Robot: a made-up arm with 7 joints. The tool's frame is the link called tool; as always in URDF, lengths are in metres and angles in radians. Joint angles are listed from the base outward.
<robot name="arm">
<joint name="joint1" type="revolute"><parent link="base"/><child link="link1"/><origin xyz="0 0 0" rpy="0 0 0"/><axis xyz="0.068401 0.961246 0.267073"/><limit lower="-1.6" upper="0.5"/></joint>
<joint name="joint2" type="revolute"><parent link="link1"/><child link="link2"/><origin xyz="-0.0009 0.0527 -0.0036" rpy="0 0 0"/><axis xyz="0.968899 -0.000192 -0.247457"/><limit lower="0" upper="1.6"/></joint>
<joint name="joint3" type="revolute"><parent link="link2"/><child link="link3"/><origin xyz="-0.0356 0.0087 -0.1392" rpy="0 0 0"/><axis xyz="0.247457 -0.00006 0.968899"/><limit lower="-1.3" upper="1.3"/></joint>
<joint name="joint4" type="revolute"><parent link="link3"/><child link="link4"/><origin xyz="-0.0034 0 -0.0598" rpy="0 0 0"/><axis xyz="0.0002 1 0.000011"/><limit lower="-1.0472" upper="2.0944"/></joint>
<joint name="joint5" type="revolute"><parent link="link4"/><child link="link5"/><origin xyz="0.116 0.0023 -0.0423" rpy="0 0 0"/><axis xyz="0.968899 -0.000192 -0.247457"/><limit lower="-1.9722" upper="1.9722"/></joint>
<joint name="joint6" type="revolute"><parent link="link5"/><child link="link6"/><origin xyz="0.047 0 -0.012" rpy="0 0 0"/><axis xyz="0.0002 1 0.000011"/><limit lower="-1.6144" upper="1.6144"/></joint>
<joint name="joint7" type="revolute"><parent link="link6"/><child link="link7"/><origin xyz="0.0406 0 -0.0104" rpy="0 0 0"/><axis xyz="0.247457 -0.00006 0.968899"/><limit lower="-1.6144" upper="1.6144"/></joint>
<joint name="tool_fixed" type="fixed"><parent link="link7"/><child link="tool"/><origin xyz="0 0 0" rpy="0 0.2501 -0.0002"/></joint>
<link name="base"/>
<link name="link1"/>
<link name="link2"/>
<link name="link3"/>
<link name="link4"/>
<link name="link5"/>
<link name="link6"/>
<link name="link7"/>
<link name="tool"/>
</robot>
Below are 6 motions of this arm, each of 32 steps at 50 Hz.
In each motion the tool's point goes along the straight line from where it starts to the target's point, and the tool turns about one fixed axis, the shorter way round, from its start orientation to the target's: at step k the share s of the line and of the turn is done. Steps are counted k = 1, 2, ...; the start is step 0. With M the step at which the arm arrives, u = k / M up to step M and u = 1 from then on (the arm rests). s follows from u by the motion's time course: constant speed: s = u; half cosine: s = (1 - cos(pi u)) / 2; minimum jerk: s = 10 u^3 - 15 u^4 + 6 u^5.
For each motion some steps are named. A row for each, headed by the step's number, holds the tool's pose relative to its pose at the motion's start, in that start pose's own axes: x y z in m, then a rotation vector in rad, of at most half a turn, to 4 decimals.
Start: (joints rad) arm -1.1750 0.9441 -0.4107 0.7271 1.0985 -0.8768 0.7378
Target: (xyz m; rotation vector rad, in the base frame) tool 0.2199 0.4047 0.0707 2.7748 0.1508 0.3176
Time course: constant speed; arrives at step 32
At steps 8, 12, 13, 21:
8: -0.0506 0.0439 -0.0217 0.2433 0.1645 -0.2467
12: -0.0759 0.0658 -0.0326 0.3649 0.2467 -0.3701
13: -0.0823 0.0713 -0.0353 0.3953 0.2673 -0.4009
21: -0.1329 0.1151 -0.0570 0.6386 0.4318 -0.6476

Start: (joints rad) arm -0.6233 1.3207 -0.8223 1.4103 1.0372 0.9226 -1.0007
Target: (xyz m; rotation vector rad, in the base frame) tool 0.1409 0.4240 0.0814 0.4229 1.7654 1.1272
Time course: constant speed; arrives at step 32
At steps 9, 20, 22, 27, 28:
9: 0.0066 0.0230 -0.0333 -0.2182 -0.1529 -0.1753
20: 0.0147 0.0511 -0.0741 -0.4848 -0.3398 -0.3895
22: 0.0161 0.0562 -0.0815 -0.5333 -0.3738 -0.4284
27: 0.0198 0.0689 -0.1000 -0.6545 -0.4588 -0.5258
28: 0.0205 0.0715 -0.1037 -0.6787 -0.4758 -0.5453

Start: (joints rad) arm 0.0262 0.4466 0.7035 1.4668 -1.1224 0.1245 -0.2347
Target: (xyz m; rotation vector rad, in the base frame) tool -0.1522 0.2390 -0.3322 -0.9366 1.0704 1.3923
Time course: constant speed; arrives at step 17
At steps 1, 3, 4, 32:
1: -0.0021 0.0036 0.0007 0.0102 0.0077 0.0111
3: -0.0063 0.0109 0.0020 0.0307 0.0232 0.0334
4: -0.0084 0.0145 0.0026 0.0410 0.0309 0.0446
32: -0.0355 0.0616 0.0111 0.1742 0.1313 0.1894

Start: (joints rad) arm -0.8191 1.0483 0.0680 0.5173 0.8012 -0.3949 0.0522
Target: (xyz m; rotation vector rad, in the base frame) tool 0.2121 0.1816 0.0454 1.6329 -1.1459 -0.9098
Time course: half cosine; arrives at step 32
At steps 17, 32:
17: -0.0328 0.0546 0.0435 -0.0124 -0.6399 -0.0105
32: -0.0597 0.0995 0.0792 -0.0227 -1.1656 -0.0191

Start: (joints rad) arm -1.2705 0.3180 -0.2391 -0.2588 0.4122 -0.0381 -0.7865
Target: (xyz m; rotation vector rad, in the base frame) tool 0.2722 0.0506 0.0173 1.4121 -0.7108 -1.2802
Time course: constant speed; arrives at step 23
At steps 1, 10, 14, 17, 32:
1: -0.0037 -0.0023 -0.0016 -0.0032 -0.0009 -0.0229
10: -0.0367 -0.0230 -0.0163 -0.0317 -0.0093 -0.2294
14: -0.0513 -0.0323 -0.0228 -0.0444 -0.0130 -0.3212
17: -0.0623 -0.0392 -0.0277 -0.0539 -0.0158 -0.3900
32: -0.0843 -0.0530 -0.0375 -0.0729 -0.0213 -0.5277

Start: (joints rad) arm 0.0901 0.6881 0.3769 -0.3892 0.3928 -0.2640 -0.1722
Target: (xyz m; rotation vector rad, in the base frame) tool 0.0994 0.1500 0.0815 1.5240 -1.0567 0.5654
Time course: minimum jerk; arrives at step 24
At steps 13, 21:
13: -0.0133 0.0930 0.0722 0.3228 -0.1312 0.4893
21: -0.0227 0.1584 0.1230 0.5497 -0.2234 0.8333

